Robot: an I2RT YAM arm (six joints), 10 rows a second.
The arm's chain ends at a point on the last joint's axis. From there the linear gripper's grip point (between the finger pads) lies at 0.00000 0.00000 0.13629 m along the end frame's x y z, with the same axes.
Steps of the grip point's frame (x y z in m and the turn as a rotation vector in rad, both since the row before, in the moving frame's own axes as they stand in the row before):
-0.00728 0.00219 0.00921 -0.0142 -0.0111 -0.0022
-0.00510 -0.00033 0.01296 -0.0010 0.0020 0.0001
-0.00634 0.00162 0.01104 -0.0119 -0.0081 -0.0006
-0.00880 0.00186 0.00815 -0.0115 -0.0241 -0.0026
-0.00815 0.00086 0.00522 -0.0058 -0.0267 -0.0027
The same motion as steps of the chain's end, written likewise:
-0.00577 0.00025 0.00923 -0.0142 -0.0111 -0.0022
-0.00537 -0.00047 0.01296 -0.0010 0.0020 0.0001
-0.00524 0.00000 0.01105 -0.0119 -0.0081 -0.0006
-0.00552 0.00029 0.00820 -0.0115 -0.0241 -0.0026
-0.00451 0.00006 0.00527 -0.0058 -0.0267 -0.0027

